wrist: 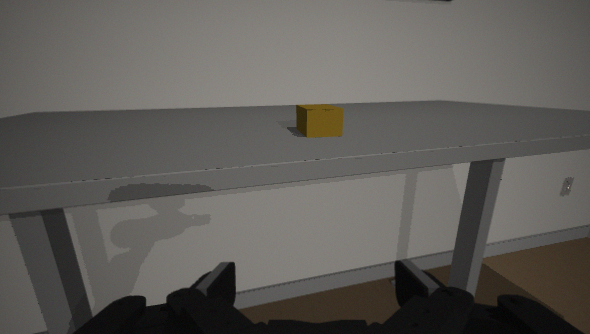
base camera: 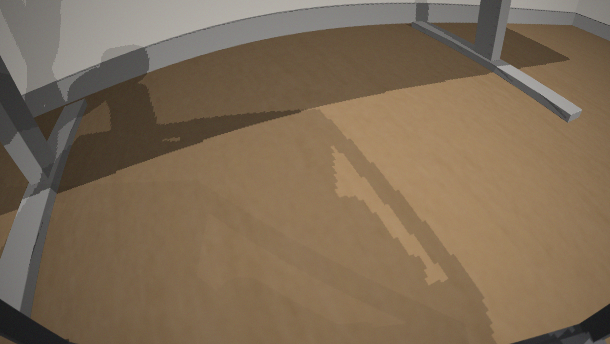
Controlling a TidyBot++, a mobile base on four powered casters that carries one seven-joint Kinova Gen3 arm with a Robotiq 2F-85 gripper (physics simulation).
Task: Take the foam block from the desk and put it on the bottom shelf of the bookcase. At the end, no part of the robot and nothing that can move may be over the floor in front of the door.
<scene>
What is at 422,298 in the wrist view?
My gripper.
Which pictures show the yellow foam block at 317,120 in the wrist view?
The wrist view only.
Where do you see a grey desk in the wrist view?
64,159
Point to a grey desk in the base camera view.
42,162
</scene>
